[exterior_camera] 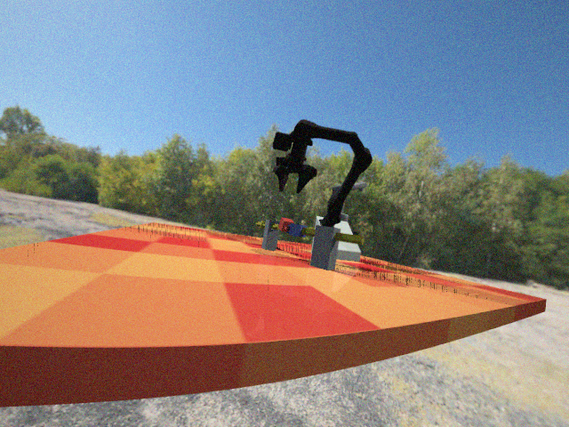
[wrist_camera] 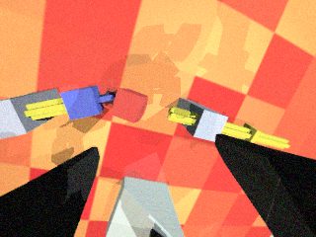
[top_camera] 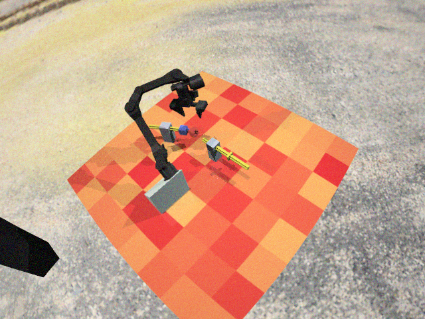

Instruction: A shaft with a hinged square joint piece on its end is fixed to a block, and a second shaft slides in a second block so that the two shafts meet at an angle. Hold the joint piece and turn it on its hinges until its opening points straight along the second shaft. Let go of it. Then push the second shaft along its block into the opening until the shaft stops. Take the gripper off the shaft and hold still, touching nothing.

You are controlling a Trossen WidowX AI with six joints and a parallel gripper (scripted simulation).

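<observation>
The red square joint piece lies 13 cm below my gripper tip and 2 cm to the left of it.
</observation>
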